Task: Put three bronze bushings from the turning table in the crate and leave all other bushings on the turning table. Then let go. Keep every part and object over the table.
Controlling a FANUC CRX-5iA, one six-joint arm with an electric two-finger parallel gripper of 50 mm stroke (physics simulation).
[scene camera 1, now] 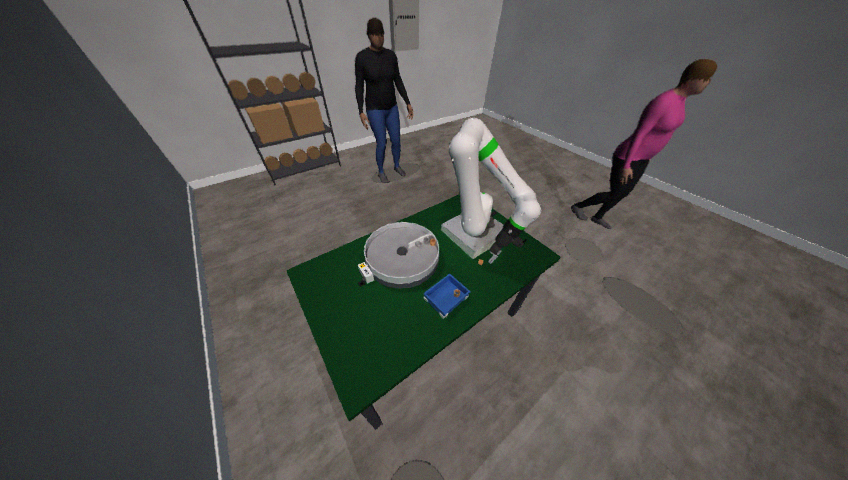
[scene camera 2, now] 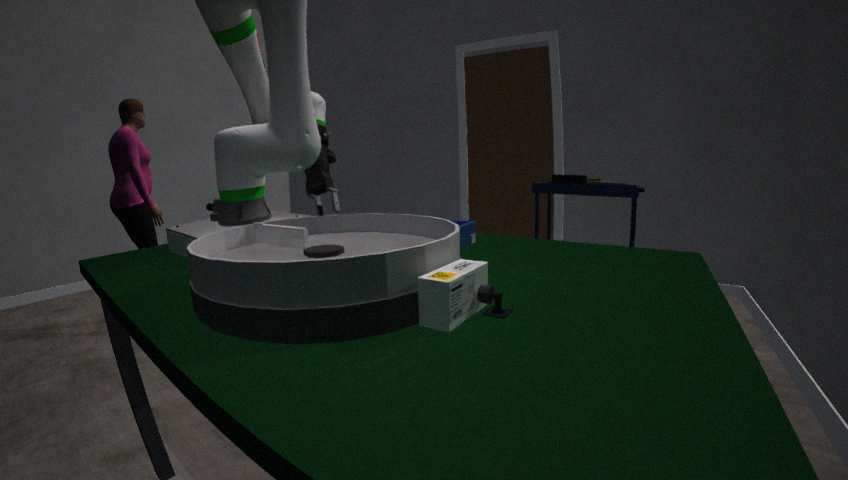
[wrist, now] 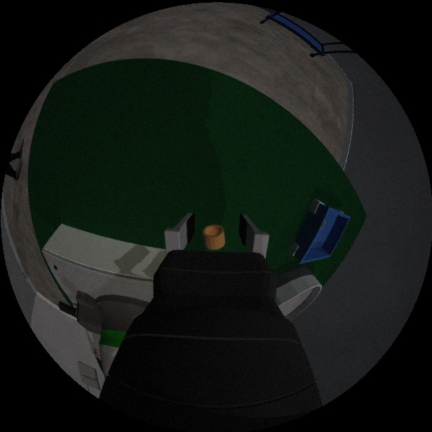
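Pixels of known places: gripper, fingertip midpoint: (scene camera 1: 491, 260) (scene camera 2: 328, 214); arm's base, origin of the base link: (scene camera 2: 244, 220).
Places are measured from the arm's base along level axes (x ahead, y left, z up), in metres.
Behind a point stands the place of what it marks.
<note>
My gripper (scene camera 1: 493, 258) @[x 0.114, y 0.216, z -0.008 m] (scene camera 2: 329, 211) @[x 0.114, y 0.216, z -0.008 m] (wrist: 216, 223) is open and empty, tilted above the table beside the robot base. A bronze bushing (scene camera 1: 480, 261) @[x 0.144, y 0.171, z -0.039 m] (wrist: 214, 238) stands upright on the green table; in the wrist view it appears between the spread fingers, but it lies below them. The blue crate (scene camera 1: 457, 305) @[x 0.431, y 0.281, z -0.065 m] (scene camera 2: 466, 233) @[x 0.533, y 0.235, z -0.041 m] (wrist: 309, 227) holds at least one bronze bushing (scene camera 1: 457, 292) @[x 0.381, y 0.229, z -0.060 m] (wrist: 323, 224); the exact number is unclear. The turning table (scene camera 1: 386, 243) @[x 0.503, y -0.254, z -0.016 m] (scene camera 2: 285, 282) @[x 0.586, y -0.320, z -0.001 m] has an orange-bronze bushing (scene camera 1: 432, 242) @[x 0.298, y -0.077, z 0.009 m] and grey bushings (scene camera 1: 418, 243) @[x 0.371, y -0.117, z 0.014 m] near its guide bar. Its wall hides them in scene camera 2.
The robot's pale base plate (scene camera 1: 474, 246) @[x 0.120, y 0.092, z 0.003 m] (wrist: 107, 250) is close to the loose bushing. A white box (scene camera 1: 365, 272) @[x 0.707, y -0.139, z -0.009 m] (scene camera 2: 452, 294) @[x 0.717, y -0.202, z -0.027 m] stands against the turning table's outer side. The green table's edge (scene camera 1: 452, 340) @[x 0.568, y 0.390, z -0.075 m] runs beyond the crate. Two people stand on the floor away from the table.
</note>
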